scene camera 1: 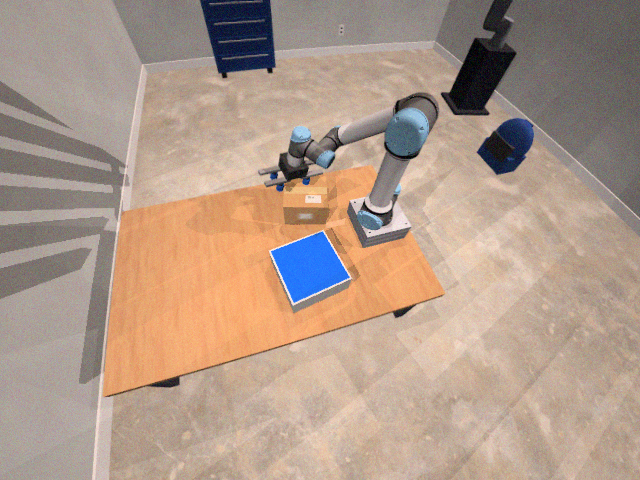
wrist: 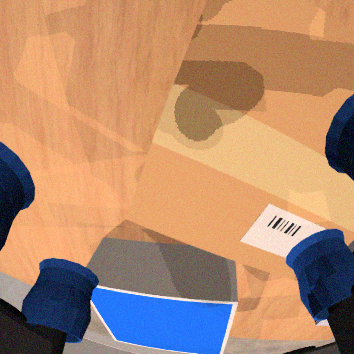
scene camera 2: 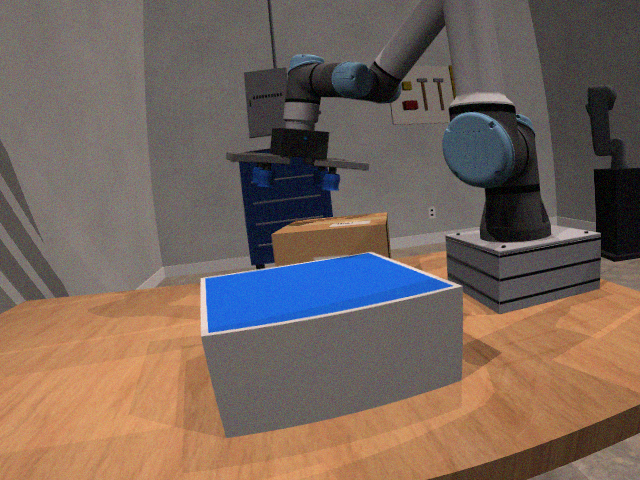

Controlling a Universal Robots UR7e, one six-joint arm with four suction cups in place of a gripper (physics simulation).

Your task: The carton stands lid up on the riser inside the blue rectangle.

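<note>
The brown carton (scene camera 1: 306,211) (scene camera 2: 330,241) (wrist: 200,185) stands on the table behind the grey riser (scene camera 1: 323,296) (scene camera 2: 336,372) (wrist: 145,265), apart from it. Its upper face bears a pale tape strip and a white barcode label. A filled blue rectangle (scene camera 1: 310,266) (scene camera 2: 320,291) (wrist: 170,320) with a white border covers the riser's top, and no carton stands on it. My suction gripper (scene camera 1: 292,180) (scene camera 2: 296,178) is open, its blue cups hanging above the carton's level, partly off to its left in the scene view from above. The cups show at the sides in the wrist view, holding nothing.
The wooden table (scene camera 1: 206,289) (scene camera 2: 93,382) bears the arm's grey base block (scene camera 1: 385,238) (scene camera 2: 473,271), right of the carton and riser. Blue drawers (scene camera 1: 241,38) (scene camera 2: 286,206) stand beyond the table. A dark pedestal (scene camera 1: 478,74) (scene camera 2: 617,211) stands at the far right.
</note>
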